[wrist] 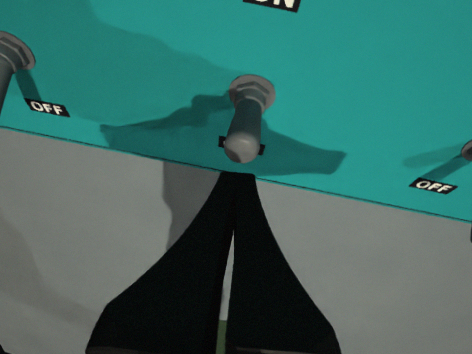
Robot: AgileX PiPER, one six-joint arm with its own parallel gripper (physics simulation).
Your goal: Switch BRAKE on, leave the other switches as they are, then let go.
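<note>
The middle toggle switch [246, 122] stands on the teal panel [350, 75], in the upper centre of the wrist view. Its lever points out towards the camera and looks short, with its round tip in front of a black label that it mostly hides. No name label shows, so I cannot read which switch is BRAKE. My gripper [236, 190] is shut and empty, its black fingertips together just below the lever's tip. I cannot tell whether they touch it.
A left switch [11, 55] is cut by the view's edge, its lever hanging down beside an OFF label [46, 108]. A right switch [468, 150] barely shows near another OFF label [433, 186]. Part of an ON label [272, 4] shows at the top. A grey surface [375, 280] lies below the panel's edge.
</note>
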